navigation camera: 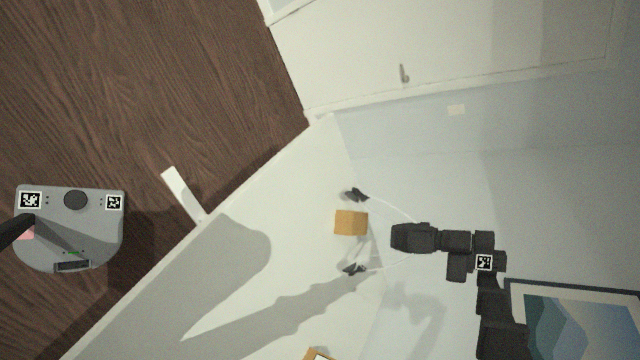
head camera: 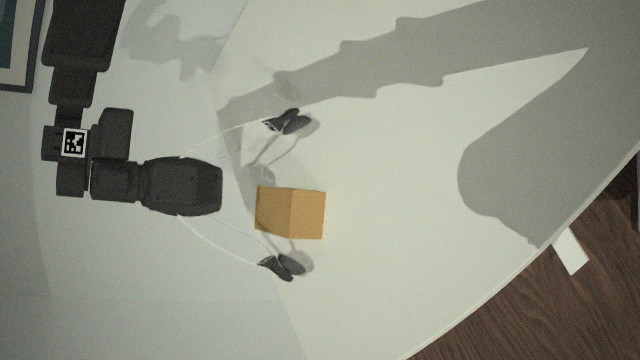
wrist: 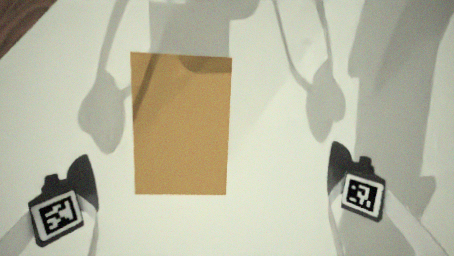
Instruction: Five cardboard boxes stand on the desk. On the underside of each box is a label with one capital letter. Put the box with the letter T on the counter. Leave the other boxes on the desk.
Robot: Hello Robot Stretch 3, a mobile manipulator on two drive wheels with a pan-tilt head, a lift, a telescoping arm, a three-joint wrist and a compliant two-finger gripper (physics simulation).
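Seen in the pictures: gripper, fingertip midpoint: (navigation camera: 344, 231) (head camera: 305, 196); robot's base at its link origin: (navigation camera: 76, 198).
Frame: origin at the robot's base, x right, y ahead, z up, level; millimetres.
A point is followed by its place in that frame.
An orange-brown cardboard box (head camera: 306, 214) @[y 2, x 492, z 978 mm] (navigation camera: 351, 223) @[y 2, x 492, z 997 mm] (wrist: 181, 130) stands on the white desk (head camera: 390, 280) @[y 73, x 369, z 950 mm] (navigation camera: 300, 165) @[y 123, x 353, z 951 mm] (wrist: 280, 225). No letter shows on its visible faces; its underside is hidden. My gripper (head camera: 287, 194) @[y -21, x 501, z 975 mm] (navigation camera: 355, 232) @[y -21, x 501, z 975 mm] (wrist: 215, 166) @[y -21, x 501, z 975 mm] is open and points down over the desk, with one fingertip on either side of the box as seen from above. The box is off-centre, nearer the left finger in the wrist view, and neither finger touches it. Part of a second box (navigation camera: 309, 353) @[y -306, x 394, z 959 mm] with a white patch shows at the bottom edge of the navigation view. The counter cannot be made out.
My base (navigation camera: 102, 225) @[y -92, x 93, z 160 mm] is on the wooden floor beside the desk's edge. A white strip (head camera: 570, 251) (navigation camera: 184, 194) lies at that edge. A wall with a framed picture (head camera: 17, 75) @[y -272, x 1016, z 1461 mm] (navigation camera: 575, 320) @[y -332, x 948, z 1635 mm] is behind the arm. A white door (navigation camera: 360, 65) @[y 1000, x 1309, z 634 mm] is beyond the desk's end.
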